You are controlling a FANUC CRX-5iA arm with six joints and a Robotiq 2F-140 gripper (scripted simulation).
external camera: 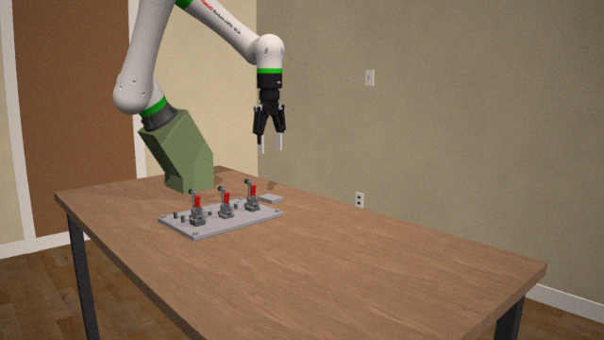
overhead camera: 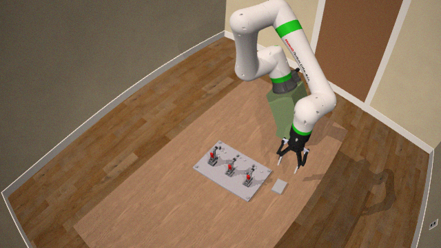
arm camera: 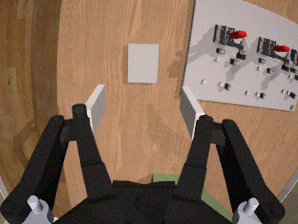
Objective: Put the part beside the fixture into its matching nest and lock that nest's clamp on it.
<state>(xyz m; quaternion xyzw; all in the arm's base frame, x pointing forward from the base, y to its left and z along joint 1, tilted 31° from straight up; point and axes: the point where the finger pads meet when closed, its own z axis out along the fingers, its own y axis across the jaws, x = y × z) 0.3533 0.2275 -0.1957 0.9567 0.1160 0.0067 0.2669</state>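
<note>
Now: the light grey part 21 cm below my hand. Also, from my hand: grey fixture plate: 25 cm to the right, 21 cm below, 9 cm ahead; toggle clamp: 15 cm below, 14 cm to the right, 10 cm ahead.
</note>
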